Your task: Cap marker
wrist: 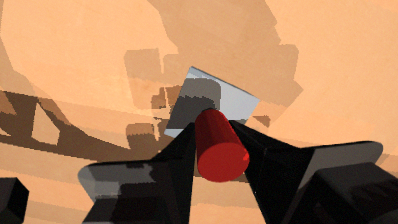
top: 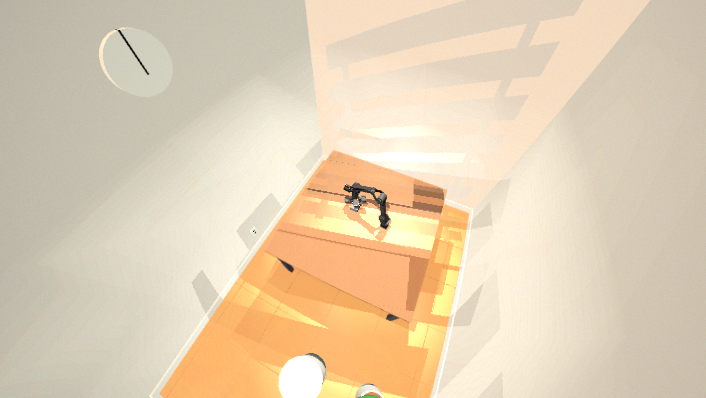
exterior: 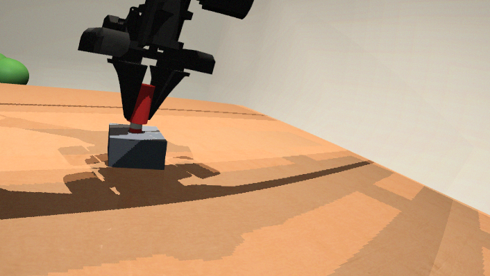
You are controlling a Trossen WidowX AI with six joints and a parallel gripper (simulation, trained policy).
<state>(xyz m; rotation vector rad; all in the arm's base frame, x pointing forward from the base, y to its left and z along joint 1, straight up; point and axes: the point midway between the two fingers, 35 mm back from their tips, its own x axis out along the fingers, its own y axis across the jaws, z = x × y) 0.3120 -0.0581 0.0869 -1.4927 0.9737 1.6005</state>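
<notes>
Now: the red cap 2 cm above my gripper tip. The rest, counted from my gripper tip: grey holder block: 3 cm below.
</notes>
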